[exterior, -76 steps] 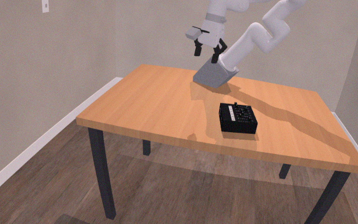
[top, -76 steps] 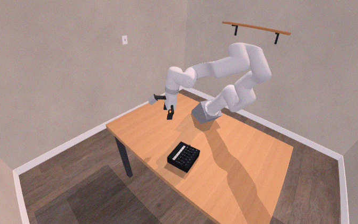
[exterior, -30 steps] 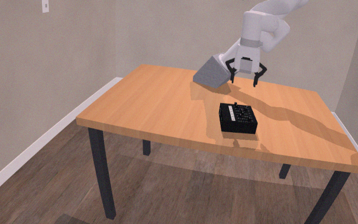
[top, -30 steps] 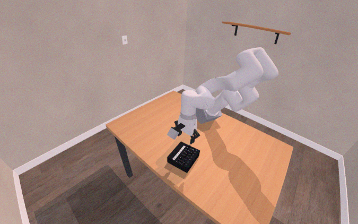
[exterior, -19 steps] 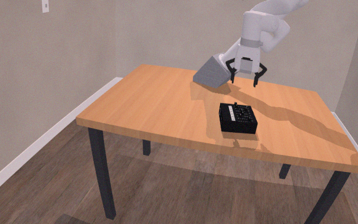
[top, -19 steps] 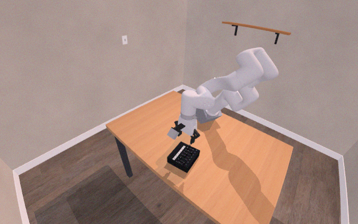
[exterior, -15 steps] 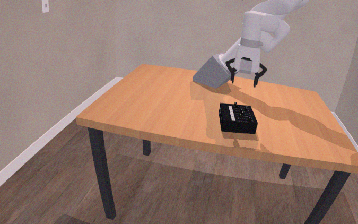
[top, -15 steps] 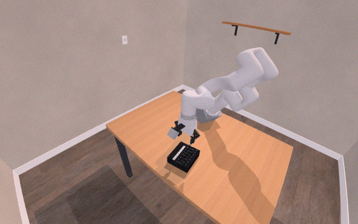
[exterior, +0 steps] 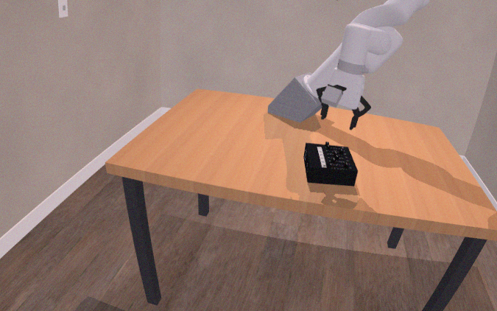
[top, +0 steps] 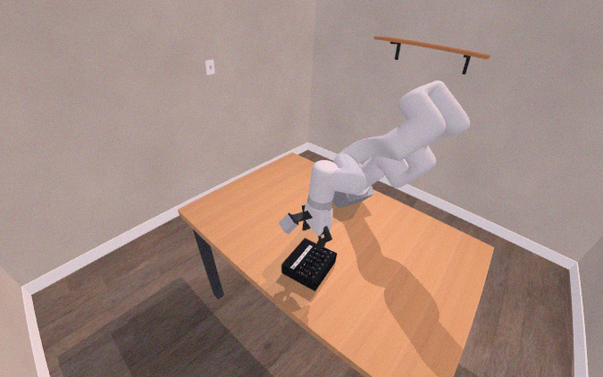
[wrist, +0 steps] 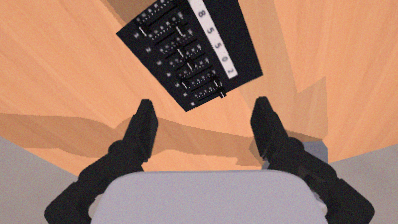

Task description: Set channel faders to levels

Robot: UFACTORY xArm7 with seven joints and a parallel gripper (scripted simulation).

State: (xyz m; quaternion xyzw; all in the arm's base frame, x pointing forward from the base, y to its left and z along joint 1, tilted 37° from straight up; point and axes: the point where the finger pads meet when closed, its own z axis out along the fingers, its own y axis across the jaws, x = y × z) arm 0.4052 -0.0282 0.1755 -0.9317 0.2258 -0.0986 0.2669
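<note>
Right now my hand is 1 cm to the right of the fader 4 cap and 11 cm above it. From my hand the other things lie so: fader 5 cap (3 cm behind, 3 cm to the left, 11 cm below); then channel 6 fader cap (4 cm behind, 1 cm to the right, 11 cm below); then fader 3 cap (2 cm ahead, 1 cm to the left, 11 cm below).
</note>
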